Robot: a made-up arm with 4 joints. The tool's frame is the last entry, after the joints.
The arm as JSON. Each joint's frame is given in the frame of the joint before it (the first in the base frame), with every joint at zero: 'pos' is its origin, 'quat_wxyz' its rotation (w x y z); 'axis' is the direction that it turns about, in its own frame. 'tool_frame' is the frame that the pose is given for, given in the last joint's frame.
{
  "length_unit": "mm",
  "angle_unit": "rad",
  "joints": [
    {
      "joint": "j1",
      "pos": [
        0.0,
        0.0,
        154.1
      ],
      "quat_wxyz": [
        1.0,
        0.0,
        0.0,
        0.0
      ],
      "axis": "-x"
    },
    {
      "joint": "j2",
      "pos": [
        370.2,
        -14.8,
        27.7
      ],
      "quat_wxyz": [
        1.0,
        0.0,
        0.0,
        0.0
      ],
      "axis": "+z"
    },
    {
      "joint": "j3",
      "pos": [
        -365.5,
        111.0,
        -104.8
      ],
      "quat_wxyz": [
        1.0,
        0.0,
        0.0,
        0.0
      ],
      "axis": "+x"
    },
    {
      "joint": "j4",
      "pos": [
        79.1,
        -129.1,
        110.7
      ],
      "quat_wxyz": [
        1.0,
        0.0,
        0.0,
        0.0
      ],
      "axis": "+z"
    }
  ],
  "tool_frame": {
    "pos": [
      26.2,
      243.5,
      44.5
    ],
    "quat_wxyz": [
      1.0,
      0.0,
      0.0,
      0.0
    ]
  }
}
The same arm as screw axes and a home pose.
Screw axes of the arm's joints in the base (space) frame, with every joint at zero. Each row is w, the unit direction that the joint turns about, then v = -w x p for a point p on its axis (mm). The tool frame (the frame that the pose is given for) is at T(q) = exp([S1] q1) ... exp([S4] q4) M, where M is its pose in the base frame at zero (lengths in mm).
S1: w -1 0 0 v 0 -154.1 0
S2: w 0 0 1 v -14.8 -370.2 0
S3: w 1 0 0 v 0 77 -96.2
S4: w 0 0 1 v -32.9 -83.8 0
M: xyz 110 210.6 232.2 (mm) quaternion w x y z 1 0 0 0

